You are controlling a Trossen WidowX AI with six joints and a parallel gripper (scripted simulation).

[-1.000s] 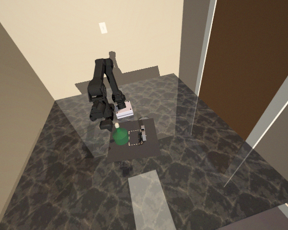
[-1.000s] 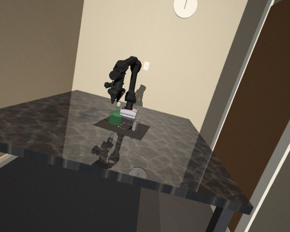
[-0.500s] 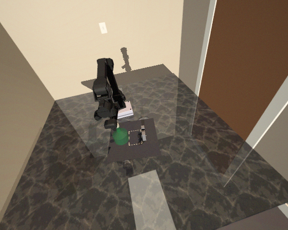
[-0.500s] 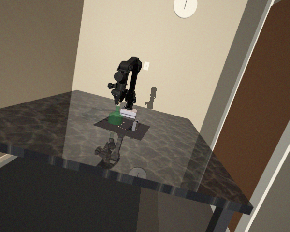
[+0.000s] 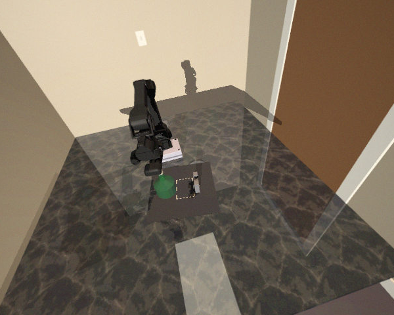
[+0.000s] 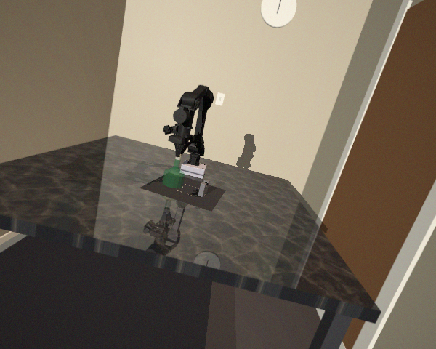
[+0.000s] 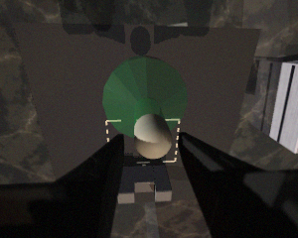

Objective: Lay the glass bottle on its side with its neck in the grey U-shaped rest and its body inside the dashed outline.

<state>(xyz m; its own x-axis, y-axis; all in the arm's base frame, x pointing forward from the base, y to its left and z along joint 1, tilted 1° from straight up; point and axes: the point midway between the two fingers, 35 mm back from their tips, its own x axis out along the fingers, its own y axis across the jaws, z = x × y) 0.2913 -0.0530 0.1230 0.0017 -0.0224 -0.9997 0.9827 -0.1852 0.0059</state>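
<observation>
Now: gripper tip 50 mm above the green glass bottle. Also, from my gripper tip: dark mat: 10 mm ahead, 70 mm to the left, 140 mm below.
</observation>
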